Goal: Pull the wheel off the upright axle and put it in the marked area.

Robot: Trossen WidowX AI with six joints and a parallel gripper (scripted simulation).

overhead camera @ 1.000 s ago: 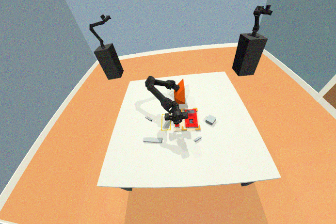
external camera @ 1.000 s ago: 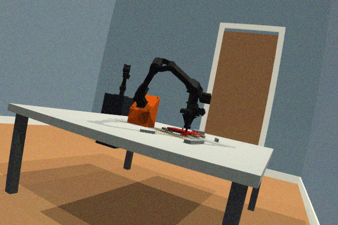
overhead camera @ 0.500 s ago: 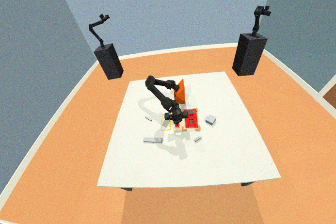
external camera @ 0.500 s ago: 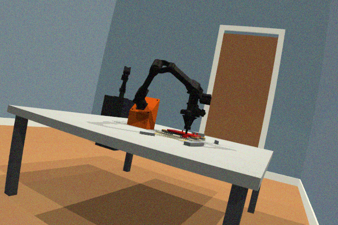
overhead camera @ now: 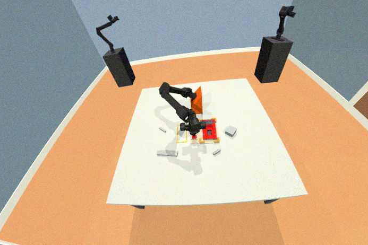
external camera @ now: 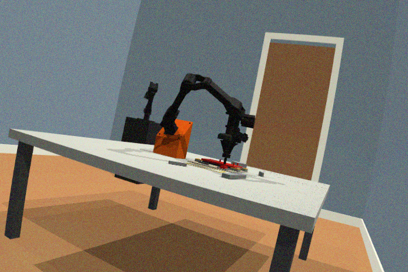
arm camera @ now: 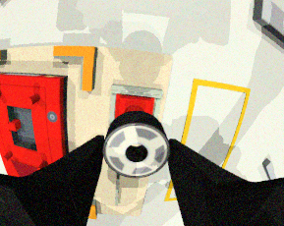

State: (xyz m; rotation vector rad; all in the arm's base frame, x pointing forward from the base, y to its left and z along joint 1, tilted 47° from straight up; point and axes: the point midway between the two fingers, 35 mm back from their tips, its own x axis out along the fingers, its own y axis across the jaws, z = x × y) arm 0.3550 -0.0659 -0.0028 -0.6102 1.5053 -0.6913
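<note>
Now: the axle 4 cm below my gripper tip. From my gripper tip the other things lie so: wheel right at my gripper tip; then beige board 5 cm behind, 10 cm to the left, 6 cm below; then long bar 12 cm ahead, 22 cm to the right, 6 cm below.
</note>
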